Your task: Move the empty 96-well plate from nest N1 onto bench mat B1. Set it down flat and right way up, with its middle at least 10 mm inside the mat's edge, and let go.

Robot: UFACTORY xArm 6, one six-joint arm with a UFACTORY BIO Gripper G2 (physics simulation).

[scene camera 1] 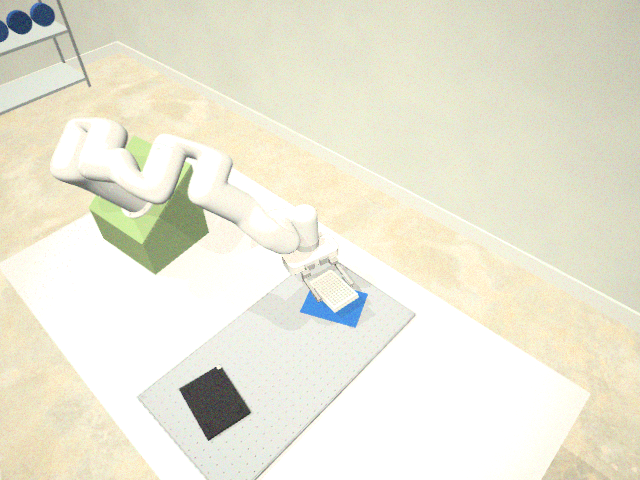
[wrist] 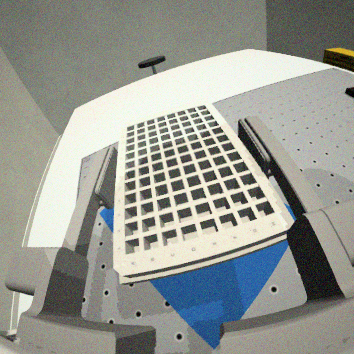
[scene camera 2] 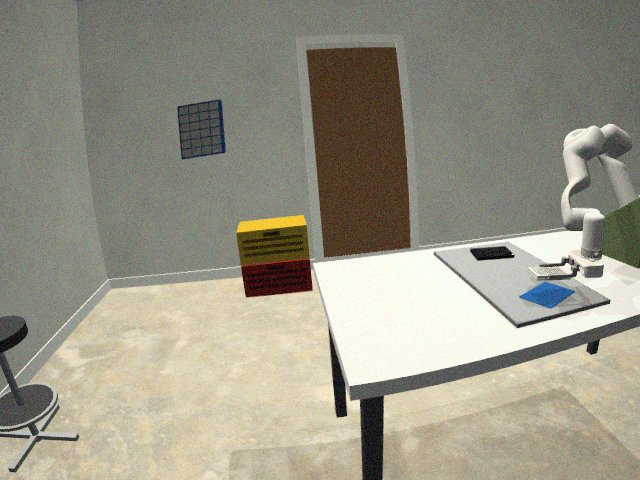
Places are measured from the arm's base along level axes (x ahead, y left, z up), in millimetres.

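Pixels of known places: hand, its tool point: (scene camera 1: 332,287) (wrist: 177,160) (scene camera 2: 550,271); arm's base, origin of its link: (scene camera 1: 139,199) (scene camera 2: 630,207).
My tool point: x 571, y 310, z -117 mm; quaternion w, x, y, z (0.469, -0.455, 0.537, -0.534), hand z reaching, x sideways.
Ahead of a thing's pixels: the offset from my tool point to its middle. Level surfaces: height alone.
The cream 96-well plate {dx +4, dy +0, dz -5 mm} (scene camera 1: 333,290) (scene camera 2: 547,272) (wrist: 172,185) is held level and right way up, wells facing up. My gripper (scene camera 1: 329,283) (scene camera 2: 557,270) (wrist: 182,165) is shut on its two long sides. The plate hangs above the blue bench mat B1 {dz -71 mm} (scene camera 1: 353,316) (scene camera 2: 547,295) (wrist: 215,320), turned at an angle to it, with a gap below it in scene camera 2. In the wrist view the plate hides much of the mat. The black nest N1 {dx +59, dy -427, dz -66 mm} (scene camera 1: 214,403) (scene camera 2: 492,252) is empty, at the other end of the grey board.
The grey perforated board {dz -73 mm} (scene camera 1: 289,372) (scene camera 2: 480,281) (wrist: 300,100) carries the mat and the nest. It lies on the white table {dz -86 mm} (scene camera 1: 439,403) (scene camera 2: 392,320) (wrist: 165,100). The green block (scene camera 1: 155,242) (scene camera 2: 624,232) under the arm's base stands at the side of the table.
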